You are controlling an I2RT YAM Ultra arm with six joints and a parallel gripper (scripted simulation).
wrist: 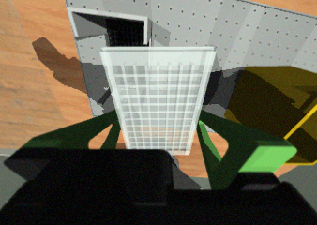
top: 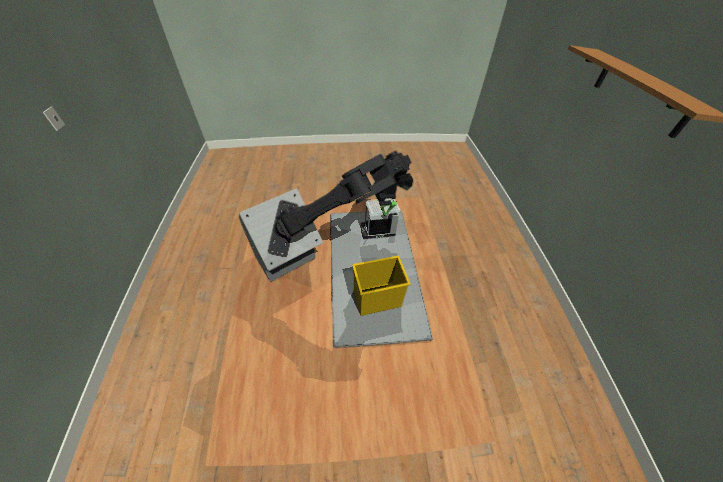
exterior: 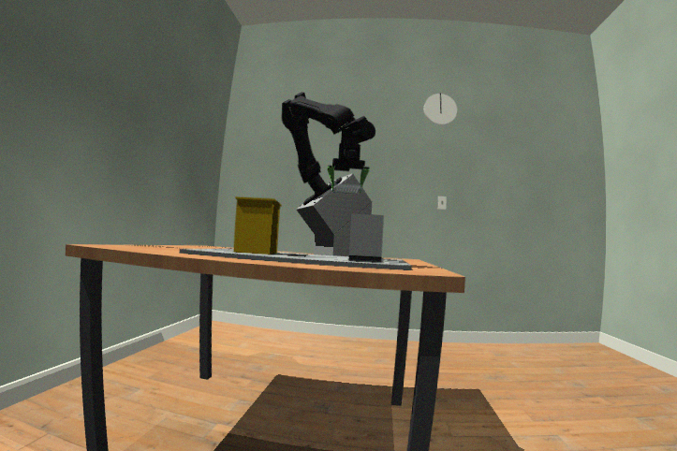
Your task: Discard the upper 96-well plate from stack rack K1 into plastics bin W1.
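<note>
Right now the yellow plastics bin is 40 mm behind my hand, 310 mm to the right of it and 130 mm below it.
</note>
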